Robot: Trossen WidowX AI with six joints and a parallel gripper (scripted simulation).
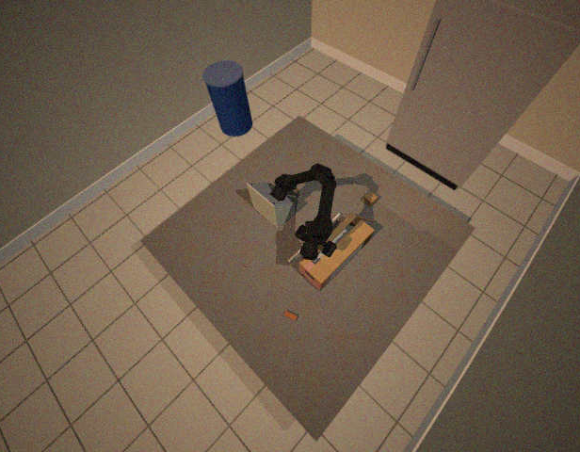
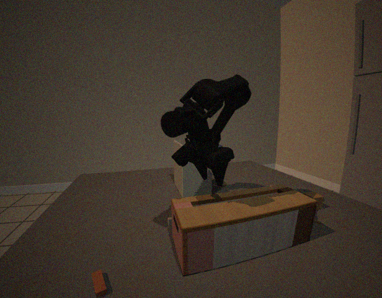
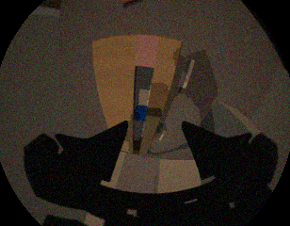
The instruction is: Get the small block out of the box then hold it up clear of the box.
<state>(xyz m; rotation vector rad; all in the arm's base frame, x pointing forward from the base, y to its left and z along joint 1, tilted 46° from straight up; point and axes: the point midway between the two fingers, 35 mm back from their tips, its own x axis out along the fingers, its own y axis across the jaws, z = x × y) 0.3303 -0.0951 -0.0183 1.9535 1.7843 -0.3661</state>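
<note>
Right now my gripper tip is 9 cm above the blue block, 5 cm to the right of it and 4 cm short of it. The rest, counted from my gripper tip: tan cube (46 cm to the left, 15 cm below).
</note>
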